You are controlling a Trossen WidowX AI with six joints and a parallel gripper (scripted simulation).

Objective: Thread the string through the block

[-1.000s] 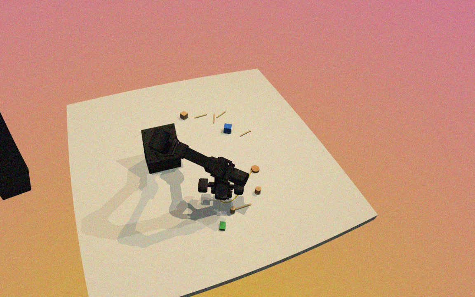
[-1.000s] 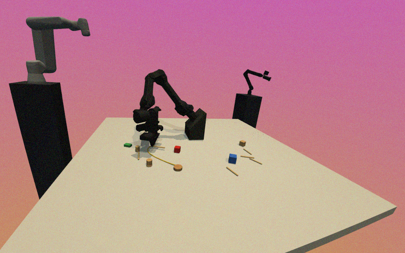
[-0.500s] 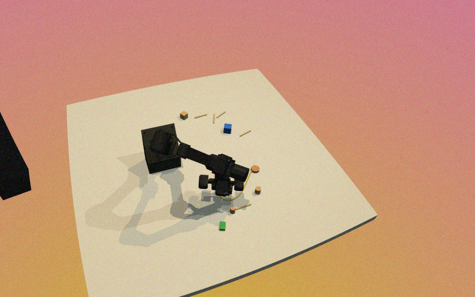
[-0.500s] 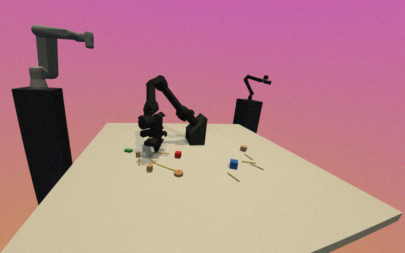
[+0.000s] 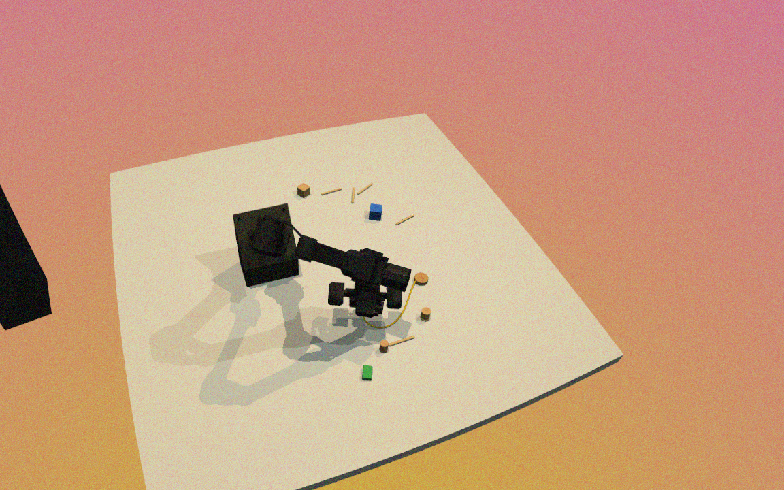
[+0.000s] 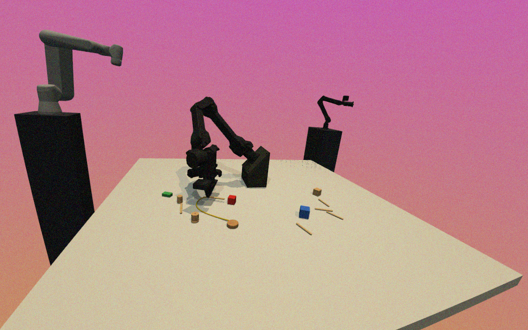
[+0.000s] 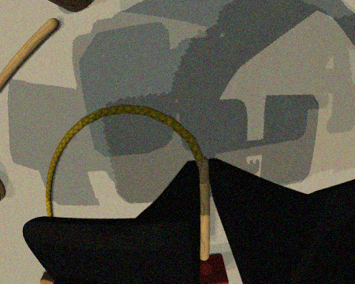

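Right now the red cube is 50 mm ahead of my gripper tip and 90 mm to the left of it. The rest, counted from my gripper tip: green block 80 mm behind, 160 mm to the right, 10 mm below; wooden cylinder 150 mm ahead, 80 mm to the right; round wooden button 220 mm ahead, 40 mm to the left, 10 mm below.
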